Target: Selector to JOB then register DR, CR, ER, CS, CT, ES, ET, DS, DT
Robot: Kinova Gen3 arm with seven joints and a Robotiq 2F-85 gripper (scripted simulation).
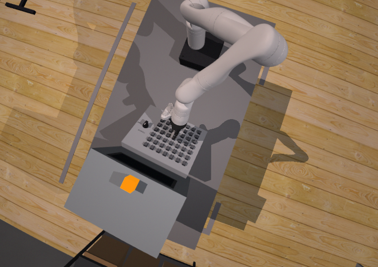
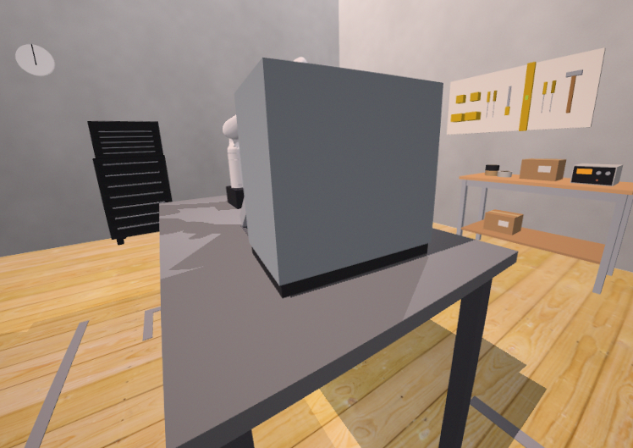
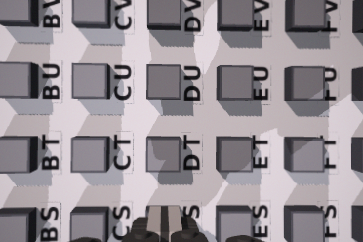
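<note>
Right now the black selector knob is 16 cm to the right of my hand and 1 cm below it. Also, from my hand: grey keypad panel (4 cm ahead, 5 cm to the right, 5 cm below).
</note>
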